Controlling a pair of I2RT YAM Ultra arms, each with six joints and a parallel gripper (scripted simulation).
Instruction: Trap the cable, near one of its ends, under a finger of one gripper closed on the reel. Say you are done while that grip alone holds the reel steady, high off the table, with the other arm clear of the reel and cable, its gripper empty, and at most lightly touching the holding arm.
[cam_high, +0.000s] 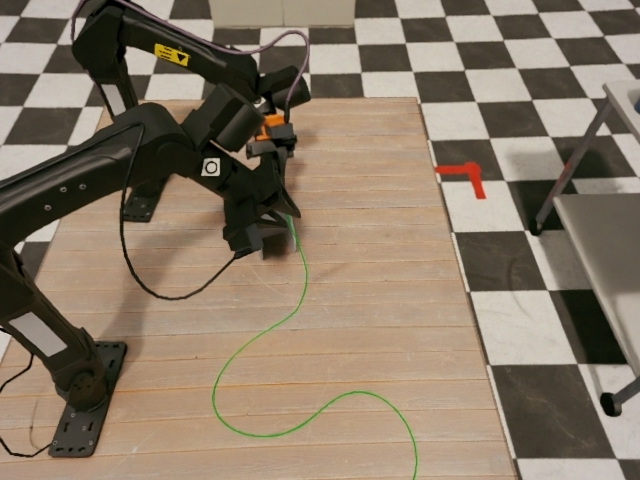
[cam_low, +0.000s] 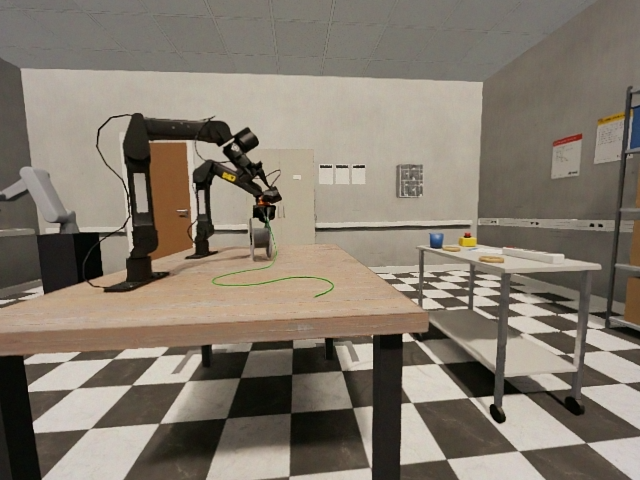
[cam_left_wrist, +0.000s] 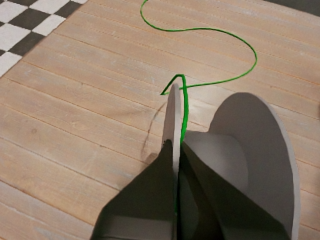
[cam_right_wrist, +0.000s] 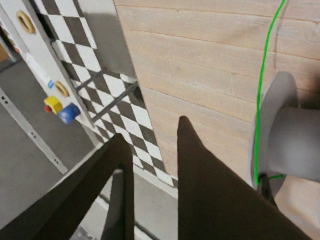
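Right now the grey reel is 70 mm below my left hand, 30 mm behind it and 10 mm to the right of it.
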